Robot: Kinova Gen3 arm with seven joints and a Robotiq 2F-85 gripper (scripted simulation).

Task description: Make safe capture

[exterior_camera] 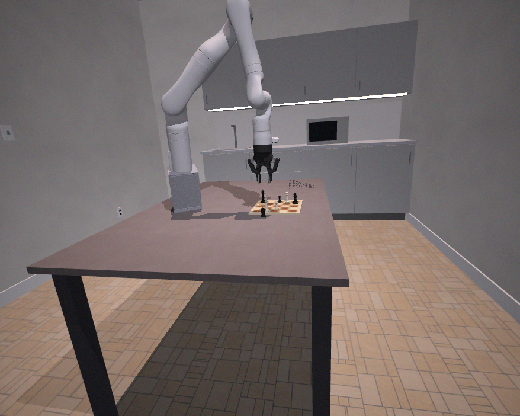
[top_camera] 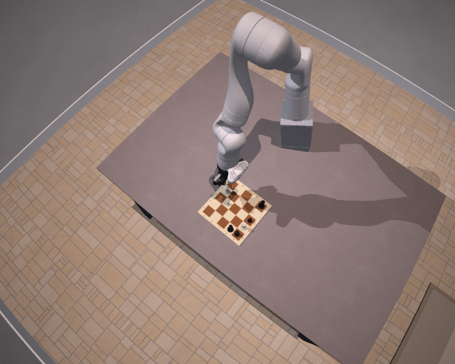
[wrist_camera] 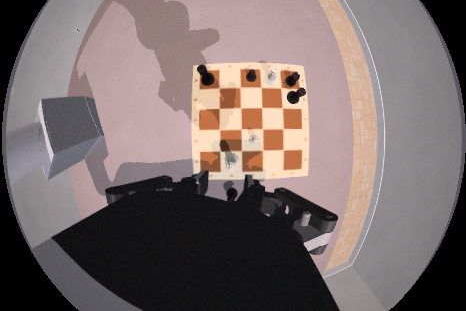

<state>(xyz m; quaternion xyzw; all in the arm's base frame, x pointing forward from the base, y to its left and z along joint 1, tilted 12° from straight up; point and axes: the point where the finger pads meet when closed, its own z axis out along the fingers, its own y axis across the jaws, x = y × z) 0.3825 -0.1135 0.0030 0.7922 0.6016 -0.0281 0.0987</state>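
My gripper is now 5 cm short of the chessboard, 7 cm to the right of it and 14 cm above it. From my hand the other things lie so: black pawn: 6 cm ahead, 14 cm to the left, 13 cm below.
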